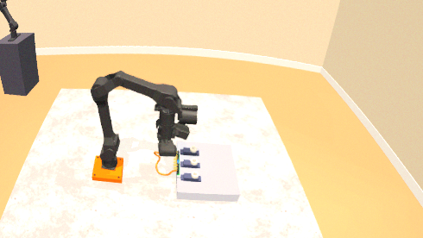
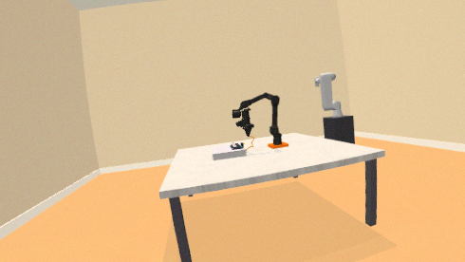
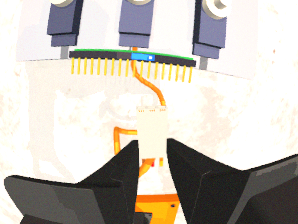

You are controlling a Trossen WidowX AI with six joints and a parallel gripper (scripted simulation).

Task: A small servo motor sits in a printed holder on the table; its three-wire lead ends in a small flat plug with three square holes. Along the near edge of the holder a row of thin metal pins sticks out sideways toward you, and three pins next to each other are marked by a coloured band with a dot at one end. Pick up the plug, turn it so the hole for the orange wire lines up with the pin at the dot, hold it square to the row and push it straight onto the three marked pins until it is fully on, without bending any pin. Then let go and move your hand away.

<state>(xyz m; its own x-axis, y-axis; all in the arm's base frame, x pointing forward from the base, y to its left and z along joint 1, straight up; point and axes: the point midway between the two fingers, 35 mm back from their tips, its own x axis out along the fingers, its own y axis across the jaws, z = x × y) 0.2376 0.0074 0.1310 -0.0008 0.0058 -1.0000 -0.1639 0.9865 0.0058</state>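
The blue band is 60 mm ahead of my gripper tip, 40 mm below it and 10 mm to the left of it. From my gripper tip the other things lie so: servo 110 mm ahead, 70 mm below, 20 mm to the left; then printed holder 210 mm ahead, 90 mm below, 30 mm to the left.
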